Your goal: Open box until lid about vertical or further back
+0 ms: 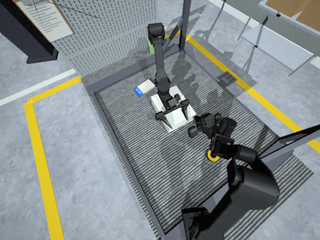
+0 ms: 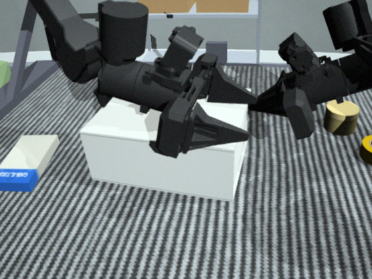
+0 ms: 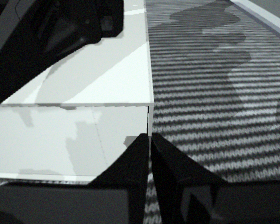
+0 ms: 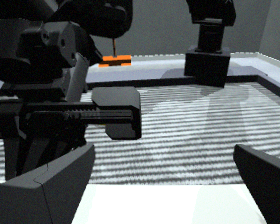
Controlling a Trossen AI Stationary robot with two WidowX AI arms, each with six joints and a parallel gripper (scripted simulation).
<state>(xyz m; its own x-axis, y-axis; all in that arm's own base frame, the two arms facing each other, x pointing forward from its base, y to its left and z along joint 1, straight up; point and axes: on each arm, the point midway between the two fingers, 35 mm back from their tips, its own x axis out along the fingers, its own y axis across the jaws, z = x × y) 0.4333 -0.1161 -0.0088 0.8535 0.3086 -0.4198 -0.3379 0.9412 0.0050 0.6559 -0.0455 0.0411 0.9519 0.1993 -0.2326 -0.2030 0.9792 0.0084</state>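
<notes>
Now: left hand 11 cm to the right of the tan cylinder, 9 cm past it and 4 cm above it. From my left hand the other things lie so: yellow tape roll (18 cm to the left, 6 cm below, 3 cm behind).
</notes>
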